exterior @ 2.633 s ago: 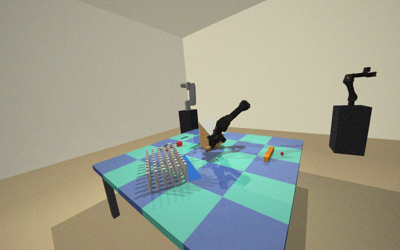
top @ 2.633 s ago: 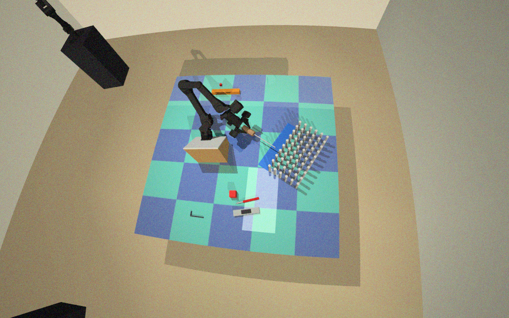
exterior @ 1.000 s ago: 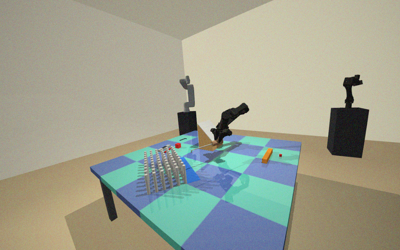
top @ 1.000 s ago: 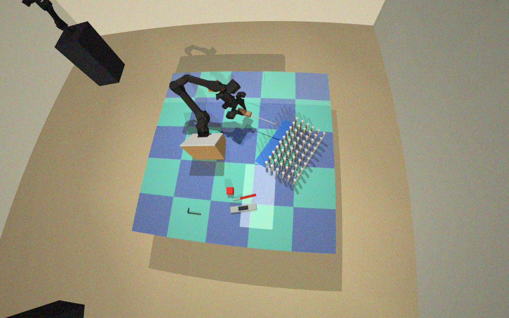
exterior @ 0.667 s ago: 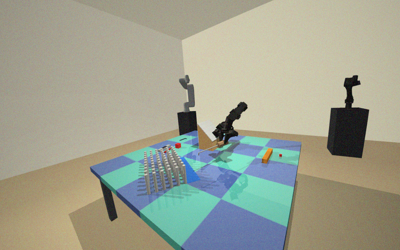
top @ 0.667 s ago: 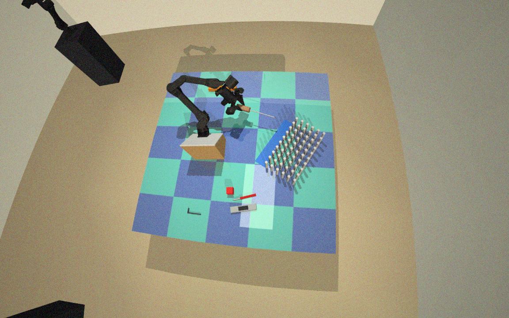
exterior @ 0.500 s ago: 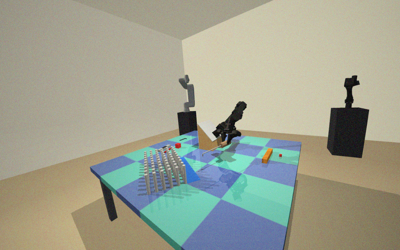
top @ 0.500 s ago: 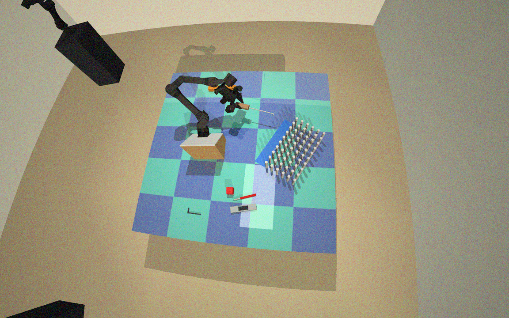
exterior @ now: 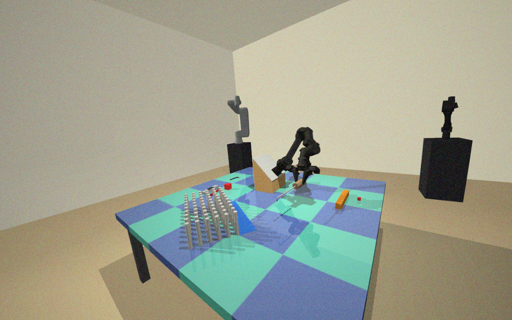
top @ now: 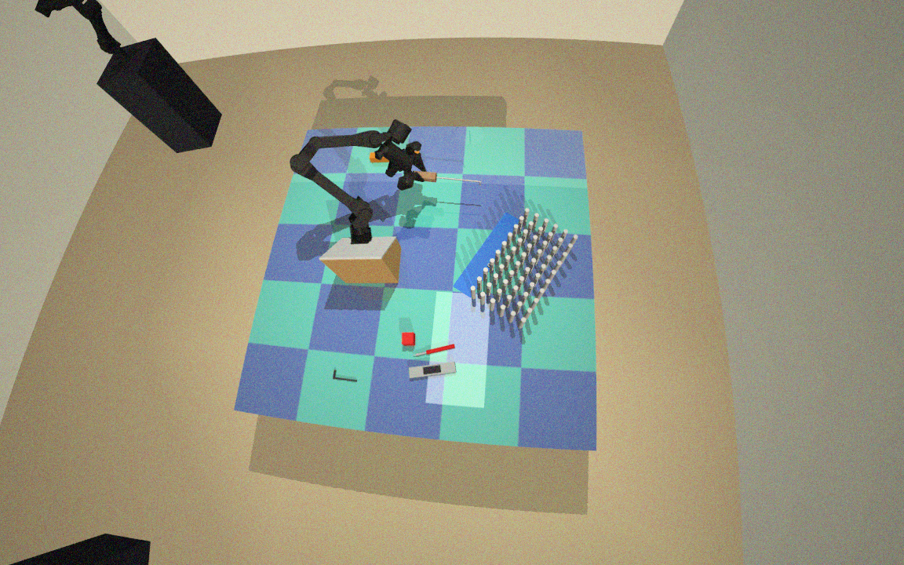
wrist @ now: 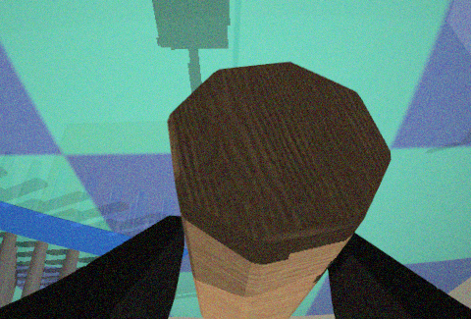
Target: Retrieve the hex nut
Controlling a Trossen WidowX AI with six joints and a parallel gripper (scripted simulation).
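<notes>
Right now the orange block is 15 cm behind my gripper tip, 20 cm to the left of it and 12 cm below it. Round my gripper tip: small red cube: 20 cm behind, 29 cm to the left, 12 cm below; then blue taped strip: 23 cm ahead, 27 cm to the right, 13 cm below; then wooden-handled pick: 10 cm ahead, 2 cm to the right, 1 cm below.
</notes>
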